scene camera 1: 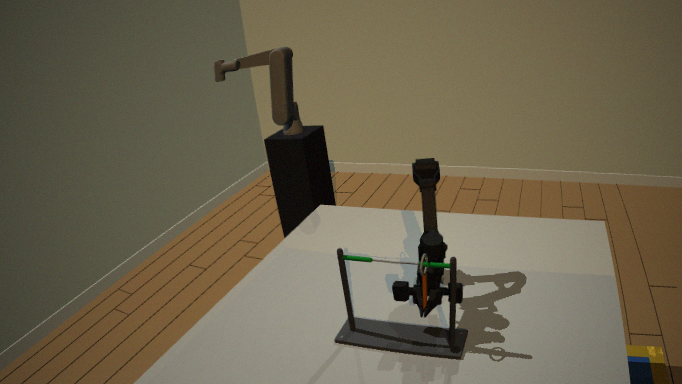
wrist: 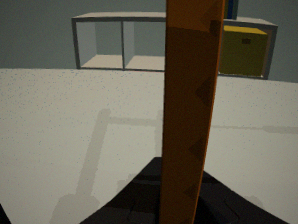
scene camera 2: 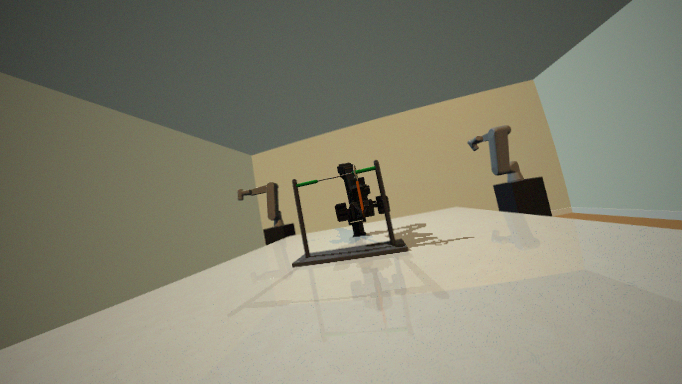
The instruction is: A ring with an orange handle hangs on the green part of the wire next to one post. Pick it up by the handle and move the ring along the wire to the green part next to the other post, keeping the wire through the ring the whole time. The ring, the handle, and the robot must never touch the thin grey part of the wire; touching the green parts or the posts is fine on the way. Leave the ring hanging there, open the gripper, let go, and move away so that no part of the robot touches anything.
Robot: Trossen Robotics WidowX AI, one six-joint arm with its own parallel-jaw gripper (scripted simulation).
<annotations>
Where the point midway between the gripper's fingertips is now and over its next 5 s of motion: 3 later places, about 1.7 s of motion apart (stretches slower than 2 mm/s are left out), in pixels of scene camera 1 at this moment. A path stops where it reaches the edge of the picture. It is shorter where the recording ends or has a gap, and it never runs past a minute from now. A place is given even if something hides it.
My gripper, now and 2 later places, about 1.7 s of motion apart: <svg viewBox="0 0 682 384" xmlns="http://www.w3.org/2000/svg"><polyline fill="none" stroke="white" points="422,316 429,309 432,292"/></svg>
</annotations>
